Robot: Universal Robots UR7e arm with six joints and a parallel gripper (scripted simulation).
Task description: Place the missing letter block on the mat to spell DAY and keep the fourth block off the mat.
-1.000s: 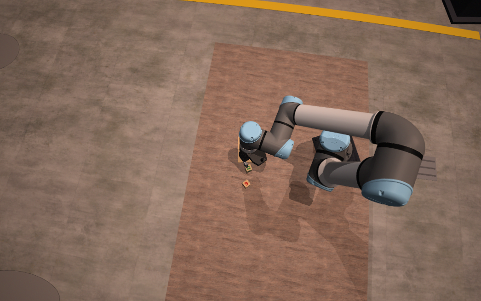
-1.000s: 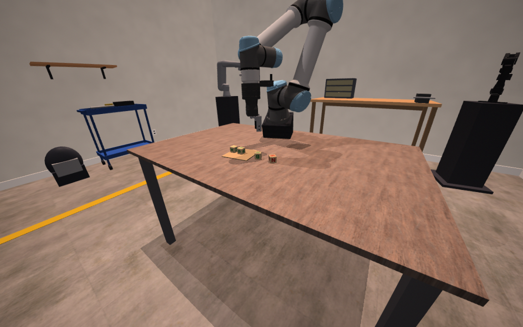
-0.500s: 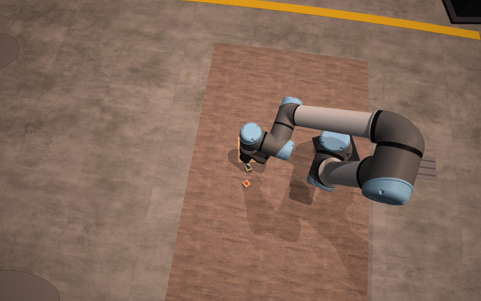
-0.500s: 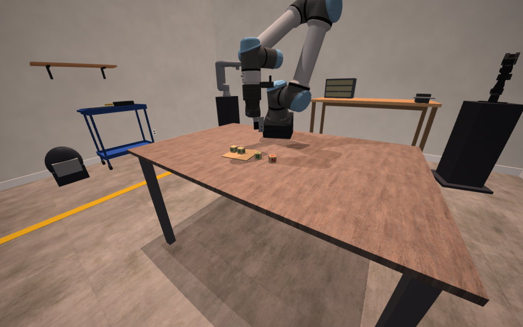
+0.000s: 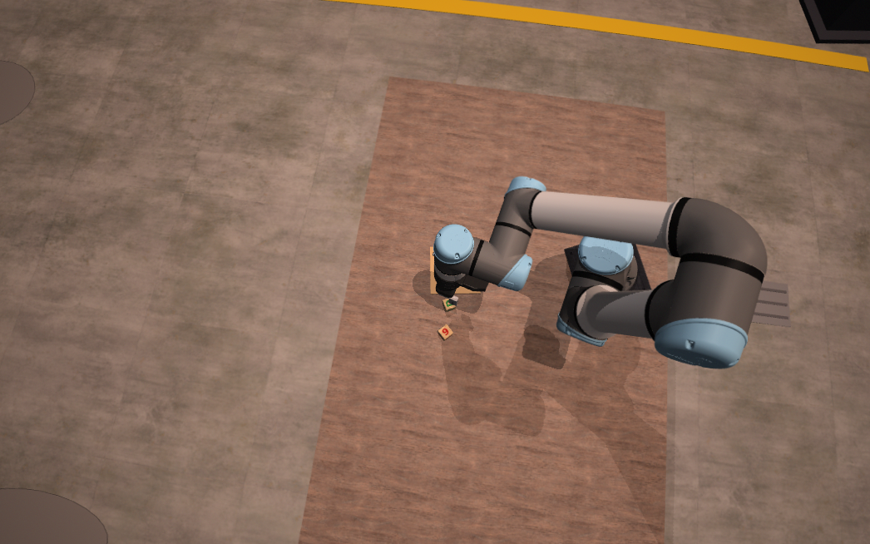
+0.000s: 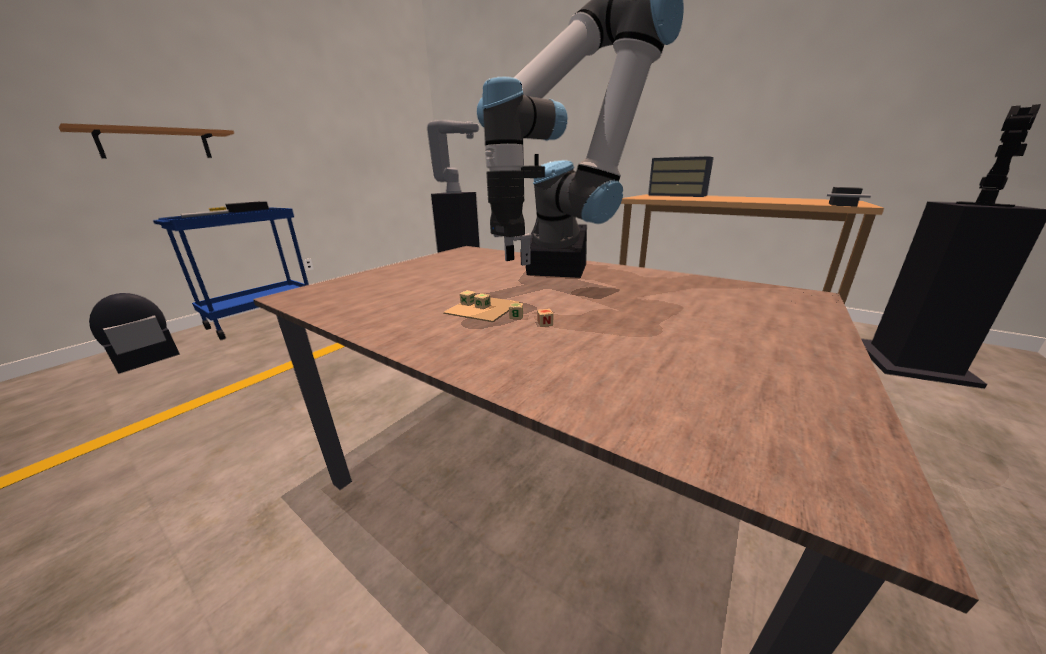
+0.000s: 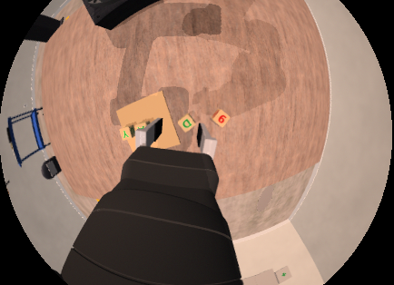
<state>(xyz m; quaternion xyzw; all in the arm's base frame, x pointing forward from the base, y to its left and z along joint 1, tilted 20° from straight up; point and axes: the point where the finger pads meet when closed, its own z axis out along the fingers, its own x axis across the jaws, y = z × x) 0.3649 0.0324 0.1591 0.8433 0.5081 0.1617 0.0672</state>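
My gripper is now 2 cm short of the D block and 13 cm above it. The rest, counted from my hand: mat: 1 cm behind, 10 cm to the right, 14 cm below.
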